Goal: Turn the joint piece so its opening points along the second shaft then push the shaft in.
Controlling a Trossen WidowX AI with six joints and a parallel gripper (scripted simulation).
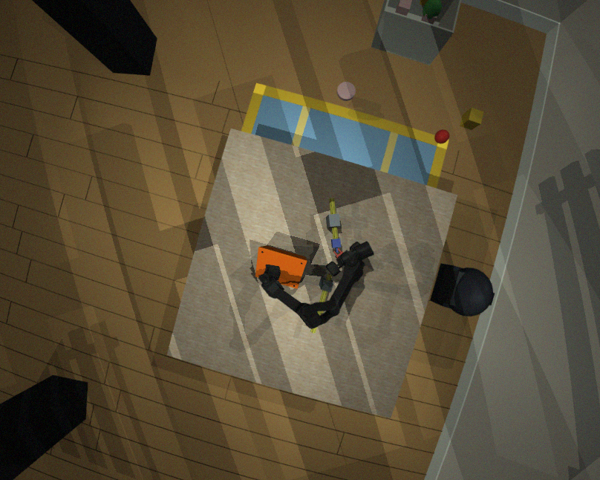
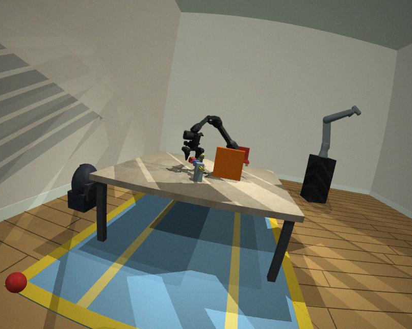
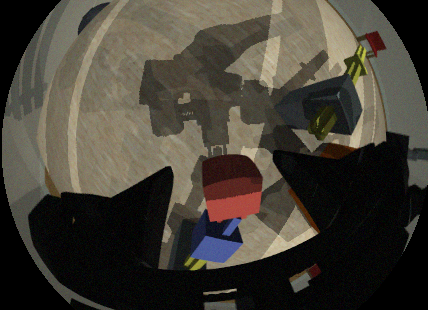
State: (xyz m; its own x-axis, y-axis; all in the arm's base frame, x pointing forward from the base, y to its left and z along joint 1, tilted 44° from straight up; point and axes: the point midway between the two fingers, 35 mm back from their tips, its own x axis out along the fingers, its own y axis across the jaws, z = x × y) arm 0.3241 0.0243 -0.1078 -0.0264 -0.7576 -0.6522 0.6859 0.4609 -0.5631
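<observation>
Right now my gripper tip is 2 cm to the right of the red square joint piece and 2 cm past it.
</observation>
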